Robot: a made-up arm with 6 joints. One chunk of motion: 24 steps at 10 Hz.
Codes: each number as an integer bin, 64 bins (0 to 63) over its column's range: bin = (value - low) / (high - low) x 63, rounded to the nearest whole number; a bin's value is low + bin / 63 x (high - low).
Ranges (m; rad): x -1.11..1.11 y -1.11..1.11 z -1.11..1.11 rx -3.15..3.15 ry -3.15..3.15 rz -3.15..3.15
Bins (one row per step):
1: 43 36 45 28 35 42
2: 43 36 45 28 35 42
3: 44 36 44 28 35 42
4: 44 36 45 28 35 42
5: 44 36 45 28 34 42
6: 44 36 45 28 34 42
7: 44 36 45 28 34 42
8: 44 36 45 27 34 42
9: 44 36 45 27 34 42
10: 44 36 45 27 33 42
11: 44 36 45 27 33 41
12: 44 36 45 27 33 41
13: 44 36 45 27 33 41
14: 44 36 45 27 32 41
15: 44 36 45 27 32 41
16: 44 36 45 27 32 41
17: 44 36 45 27 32 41
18: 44 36 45 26 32 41
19: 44 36 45 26 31 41
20: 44 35 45 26 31 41
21: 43 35 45 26 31 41
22: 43 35 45 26 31 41
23: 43 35 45 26 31 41
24: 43 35 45 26 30 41
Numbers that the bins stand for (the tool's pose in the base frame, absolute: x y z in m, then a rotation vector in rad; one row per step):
1: 0.4052 0.1586 0.4757 -0.3500 0.3500 1.0500
2: 0.4052 0.1586 0.4757 -0.3500 0.3500 1.0500
3: 0.4405 0.1586 0.4405 -0.3500 0.3500 1.0500
4: 0.4405 0.1586 0.4757 -0.3500 0.3500 1.0500
5: 0.4405 0.1586 0.4757 -0.3500 0.2500 1.0500
6: 0.4405 0.1586 0.4757 -0.3500 0.2500 1.0500
7: 0.4405 0.1586 0.4757 -0.3500 0.2500 1.0500
8: 0.4405 0.1586 0.4757 -0.4500 0.2500 1.0500
9: 0.4405 0.1586 0.4757 -0.4500 0.2500 1.0500
10: 0.4405 0.1586 0.4757 -0.4500 0.1500 1.0500
11: 0.4405 0.1586 0.4757 -0.4500 0.1500 0.9500
12: 0.4405 0.1586 0.4757 -0.4500 0.1500 0.9500
13: 0.4405 0.1586 0.4757 -0.4500 0.1500 0.9500
14: 0.4405 0.1586 0.4757 -0.4500 0.0500 0.9500
15: 0.4405 0.1586 0.4757 -0.4500 0.0500 0.9500
16: 0.4405 0.1586 0.4757 -0.4500 0.0500 0.9500
17: 0.4405 0.1586 0.4757 -0.4500 0.0500 0.9500
18: 0.4405 0.1586 0.4757 -0.5500 0.0500 0.9500
19: 0.4405 0.1586 0.4757 -0.5500 -0.0500 0.9500
20: 0.4405 0.1233 0.4757 -0.5500 -0.0500 0.9500
21: 0.4052 0.1233 0.4757 -0.5500 -0.0500 0.9500
22: 0.4052 0.1233 0.4757 -0.5500 -0.0500 0.9500
23: 0.4052 0.1233 0.4757 -0.5500 -0.0500 0.9500
24: 0.4052 0.1233 0.4757 -0.5500 -0.1500 0.9500

